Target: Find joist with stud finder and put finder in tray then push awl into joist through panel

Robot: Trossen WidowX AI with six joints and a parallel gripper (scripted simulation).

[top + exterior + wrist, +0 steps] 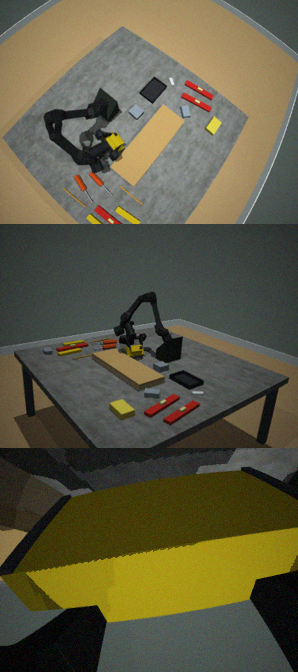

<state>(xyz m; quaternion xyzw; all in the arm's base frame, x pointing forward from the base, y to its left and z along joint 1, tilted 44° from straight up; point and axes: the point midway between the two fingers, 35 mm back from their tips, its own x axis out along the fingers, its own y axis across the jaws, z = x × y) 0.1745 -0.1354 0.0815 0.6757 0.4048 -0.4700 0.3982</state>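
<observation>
My gripper tip is now 3 cm past the awl, 14 cm to the left of it and 7 cm above it. Also, from my gripper tip: black tray: 1 cm ahead, 43 cm to the left, 7 cm below; then small white piece: 8 cm ahead, 56 cm to the left, 7 cm below; then yellow stud finder: 1 cm behind, 1 cm below.
</observation>
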